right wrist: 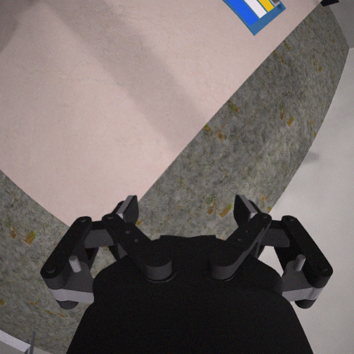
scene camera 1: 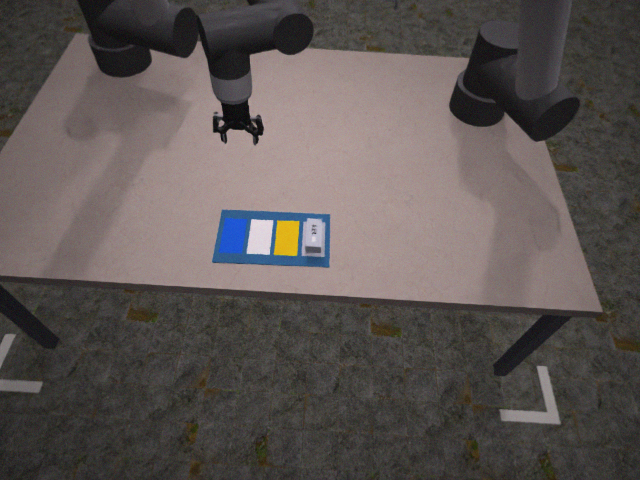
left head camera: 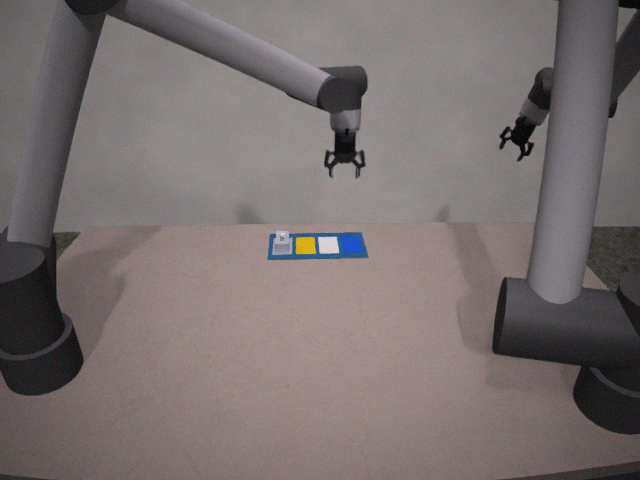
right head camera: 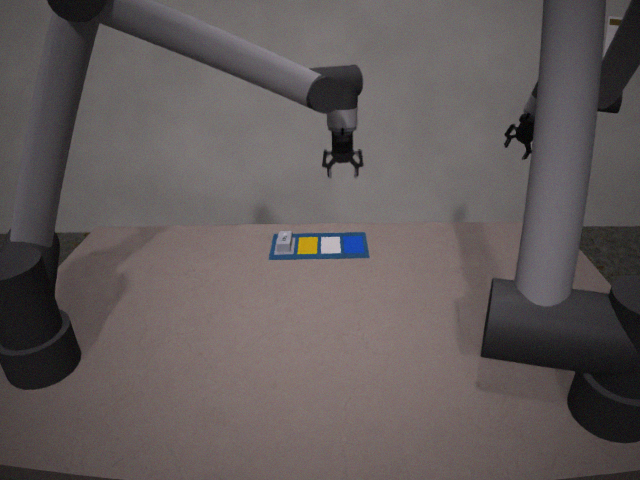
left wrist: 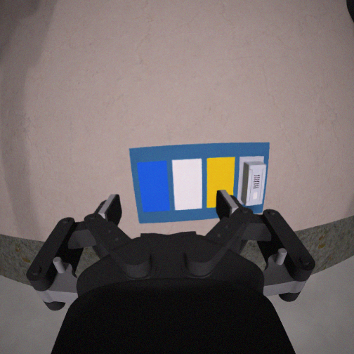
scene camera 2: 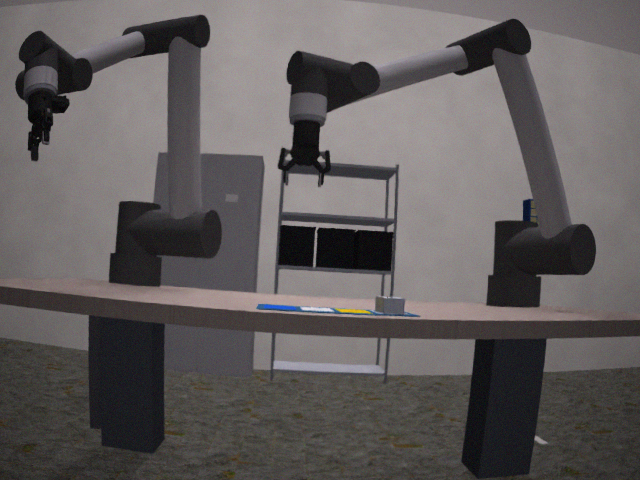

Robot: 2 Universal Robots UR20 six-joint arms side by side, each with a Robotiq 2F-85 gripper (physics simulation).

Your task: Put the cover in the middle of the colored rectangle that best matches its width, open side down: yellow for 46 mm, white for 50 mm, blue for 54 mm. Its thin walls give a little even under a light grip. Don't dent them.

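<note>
A light grey box-shaped cover (left head camera: 281, 244) (right head camera: 283, 242) (scene camera 1: 313, 236) (scene camera 2: 389, 305) (left wrist: 255, 183) with dark print on top stands on a pale patch at one end of the blue mat (left head camera: 316, 256) (right head camera: 319, 256) (scene camera 1: 273, 262) (left wrist: 195, 148). Beside it lie the yellow rectangle (left head camera: 305, 245) (scene camera 1: 286, 238) (left wrist: 220, 175), the white rectangle (left head camera: 328, 245) (scene camera 1: 260, 237) (left wrist: 187, 184) and the blue rectangle (left head camera: 352, 244) (scene camera 1: 232, 236) (left wrist: 153, 186). My left gripper (left head camera: 344, 176) (right head camera: 342, 176) (scene camera 1: 239, 142) (scene camera 2: 303, 183) (left wrist: 167, 202) is open, empty and high above the table. My right gripper (left head camera: 510, 149) (scene camera 2: 39, 149) (right wrist: 186, 205) is open and empty, far off to the side.
The mat lies near one long edge of the table (left head camera: 310, 361) (scene camera 1: 387, 155). In scene camera 2, a tall grey cabinet (scene camera 2: 232, 232) and a shelf rack (scene camera 2: 338, 220) with black boxes (scene camera 2: 336, 249) stand behind the table. The two arm bases stand at opposite ends of the table.
</note>
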